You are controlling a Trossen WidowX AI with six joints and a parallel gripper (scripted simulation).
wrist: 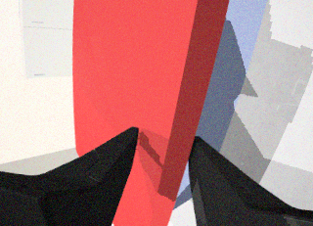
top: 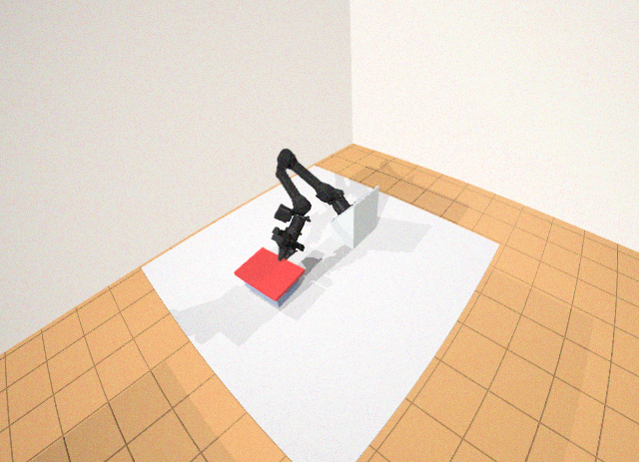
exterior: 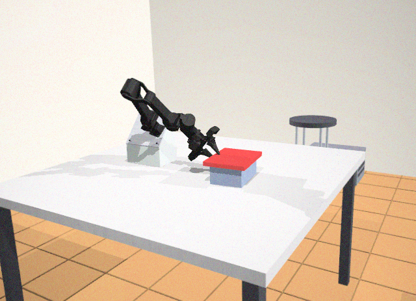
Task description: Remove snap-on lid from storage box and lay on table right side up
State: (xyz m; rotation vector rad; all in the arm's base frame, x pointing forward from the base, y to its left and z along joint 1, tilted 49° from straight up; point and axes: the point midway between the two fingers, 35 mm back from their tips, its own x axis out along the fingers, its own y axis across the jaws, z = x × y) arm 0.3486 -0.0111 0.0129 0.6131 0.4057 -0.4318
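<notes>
My gripper tip is 70 mm short of the red lid and 20 mm to the right of it. Also, from my gripper tip: pale blue storage box: 70 mm ahead, 40 mm below, 20 mm to the left.
</notes>
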